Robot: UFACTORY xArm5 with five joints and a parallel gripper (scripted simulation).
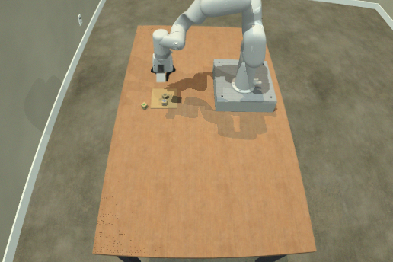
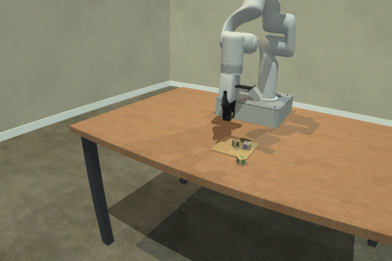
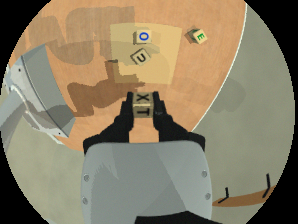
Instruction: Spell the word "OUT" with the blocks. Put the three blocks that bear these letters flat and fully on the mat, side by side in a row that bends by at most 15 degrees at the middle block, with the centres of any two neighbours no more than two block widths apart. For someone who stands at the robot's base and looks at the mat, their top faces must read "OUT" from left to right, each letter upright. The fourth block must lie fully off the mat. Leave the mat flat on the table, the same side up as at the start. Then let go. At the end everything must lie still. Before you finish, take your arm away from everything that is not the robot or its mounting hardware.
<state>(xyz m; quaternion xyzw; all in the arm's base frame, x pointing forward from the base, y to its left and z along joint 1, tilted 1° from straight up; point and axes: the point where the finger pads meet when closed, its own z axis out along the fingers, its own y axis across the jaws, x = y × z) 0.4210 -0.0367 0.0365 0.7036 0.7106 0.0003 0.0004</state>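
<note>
Right now the U block is 11 cm below my hand and 4 cm to the left of it. From my hand the other things lie so: tan mat: 12 cm below, 4 cm to the left.
</note>
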